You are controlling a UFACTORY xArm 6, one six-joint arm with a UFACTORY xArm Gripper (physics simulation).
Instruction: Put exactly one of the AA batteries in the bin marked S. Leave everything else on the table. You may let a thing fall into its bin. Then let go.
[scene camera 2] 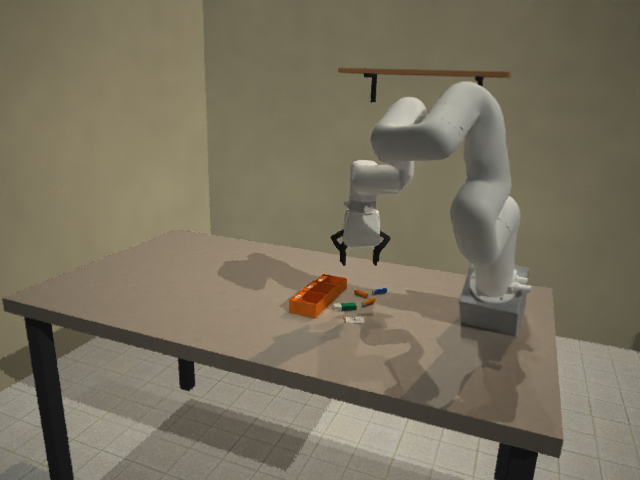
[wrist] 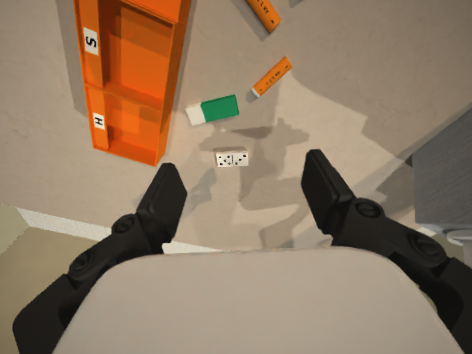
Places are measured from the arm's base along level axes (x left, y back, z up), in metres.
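Pixels of known places: gripper, fingertip midpoint: [scene camera 2: 359, 264] [wrist: 240, 173]; arm's base at its link origin: [scene camera 2: 494, 284].
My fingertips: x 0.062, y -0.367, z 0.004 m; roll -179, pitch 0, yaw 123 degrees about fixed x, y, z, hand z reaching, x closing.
Ahead of a thing's pixels: the offset from my fingertips to its top centre. "spot": to the spot under its first point.
Two orange batteries lie on the table right of the bin tray. One battery @(dy +0.016, dx -0.049, dz -0.127 m) [scene camera 2: 368, 301] [wrist: 272, 76] is nearer the green-and-white block; the other battery @(dy -0.030, dx -0.099, dz -0.127 m) [scene camera 2: 360, 293] [wrist: 263, 14] is farther back, cut by the top edge in the wrist view. A blue cylinder @(dy +0.013, dx -0.147, dz -0.127 m) [scene camera 2: 379, 291] lies beside them; I cannot tell its kind. The orange tray @(dy -0.127, dx -0.005, dz -0.102 m) [scene camera 2: 305, 308] [wrist: 172, 90] has an open compartment marked S @(spot: dy -0.129, dx -0.003, dz -0.135 m) [wrist: 137, 55], and no battery shows in its visible part in the wrist view. My gripper [scene camera 2: 359, 262] [wrist: 240, 173] is open and empty, high above the table.
A green-and-white block @(dy -0.031, dx +0.017, dz -0.129 m) [scene camera 2: 347, 306] [wrist: 220, 108] lies between the tray and the nearer orange battery. A white domino @(dy +0.028, dx +0.076, dz -0.134 m) [scene camera 2: 354, 320] [wrist: 232, 159] lies near it. The compartment marked H @(spot: dy -0.123, dx +0.086, dz -0.135 m) [wrist: 134, 125] adjoins S. The grey robot base [scene camera 2: 488, 312] [wrist: 447, 172] stands at the right.
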